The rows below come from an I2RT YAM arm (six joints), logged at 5 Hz.
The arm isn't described. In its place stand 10 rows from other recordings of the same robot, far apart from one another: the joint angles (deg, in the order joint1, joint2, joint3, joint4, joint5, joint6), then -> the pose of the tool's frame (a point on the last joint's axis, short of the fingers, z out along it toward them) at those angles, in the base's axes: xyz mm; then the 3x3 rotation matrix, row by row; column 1 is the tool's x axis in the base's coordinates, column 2 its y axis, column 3 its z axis.
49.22 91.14 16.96 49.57 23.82 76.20 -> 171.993 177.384 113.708; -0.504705 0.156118 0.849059; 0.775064 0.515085 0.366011; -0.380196 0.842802 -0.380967
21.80 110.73 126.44 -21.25 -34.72 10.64 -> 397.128 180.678 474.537; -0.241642 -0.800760 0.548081; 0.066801 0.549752 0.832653; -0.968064 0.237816 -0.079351
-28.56 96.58 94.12 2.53 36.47 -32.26 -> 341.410 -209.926 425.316; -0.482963 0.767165 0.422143; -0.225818 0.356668 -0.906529; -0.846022 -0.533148 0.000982
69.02 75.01 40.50 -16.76 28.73 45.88 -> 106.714 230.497 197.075; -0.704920 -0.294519 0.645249; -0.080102 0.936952 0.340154; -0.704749 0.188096 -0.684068
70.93 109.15 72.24 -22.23 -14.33 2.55 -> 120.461 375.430 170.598; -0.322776 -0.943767 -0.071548; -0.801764 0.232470 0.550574; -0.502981 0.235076 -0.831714
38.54 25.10 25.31 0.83 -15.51 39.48 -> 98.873 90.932 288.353; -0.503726 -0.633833 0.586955; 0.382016 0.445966 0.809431; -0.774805 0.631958 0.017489
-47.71 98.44 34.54 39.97 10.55 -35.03 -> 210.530 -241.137 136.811; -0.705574 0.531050 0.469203; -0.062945 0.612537 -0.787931; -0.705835 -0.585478 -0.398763
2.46 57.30 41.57 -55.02 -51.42 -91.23 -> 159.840 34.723 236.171; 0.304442 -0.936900 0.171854; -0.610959 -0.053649 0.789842; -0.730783 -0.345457 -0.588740
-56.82 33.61 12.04 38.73 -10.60 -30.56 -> 89.856 -125.453 257.519; -0.230334 0.707669 0.667945; -0.560937 0.464332 -0.685380; -0.795170 -0.532541 0.290006
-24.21 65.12 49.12 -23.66 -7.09 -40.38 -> 225.383 -96.521 273.369; -0.650918 -0.133134 0.747383; -0.412226 0.888698 -0.200713; -0.637476 -0.438739 -0.633350
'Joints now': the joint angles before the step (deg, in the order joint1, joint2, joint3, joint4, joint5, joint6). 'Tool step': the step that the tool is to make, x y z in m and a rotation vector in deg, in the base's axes. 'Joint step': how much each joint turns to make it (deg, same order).
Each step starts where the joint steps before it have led.
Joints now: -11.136, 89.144, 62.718, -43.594, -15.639, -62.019
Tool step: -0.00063, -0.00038, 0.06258, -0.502, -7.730, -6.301
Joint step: 0.109, -4.961, 8.045, -3.672, 1.771, 6.448
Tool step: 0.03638, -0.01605, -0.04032, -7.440, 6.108, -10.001
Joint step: -0.239, 10.294, 1.966, 4.415, 12.022, 4.809
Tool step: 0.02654, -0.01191, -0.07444, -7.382, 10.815, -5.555
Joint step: 0.021, 13.289, -0.064, 4.043, 10.709, 1.901
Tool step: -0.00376, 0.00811, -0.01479, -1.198, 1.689, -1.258
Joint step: 1.354, 0.809, -2.384, 1.379, 2.120, 2.163
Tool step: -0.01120, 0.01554, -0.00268, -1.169, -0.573, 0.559
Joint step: 2.361, -2.581, -4.240, 2.097, 1.486, 1.508
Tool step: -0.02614, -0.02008, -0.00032, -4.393, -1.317, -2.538
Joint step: -3.737, -5.048, -6.996, 4.548, 3.629, -2.360
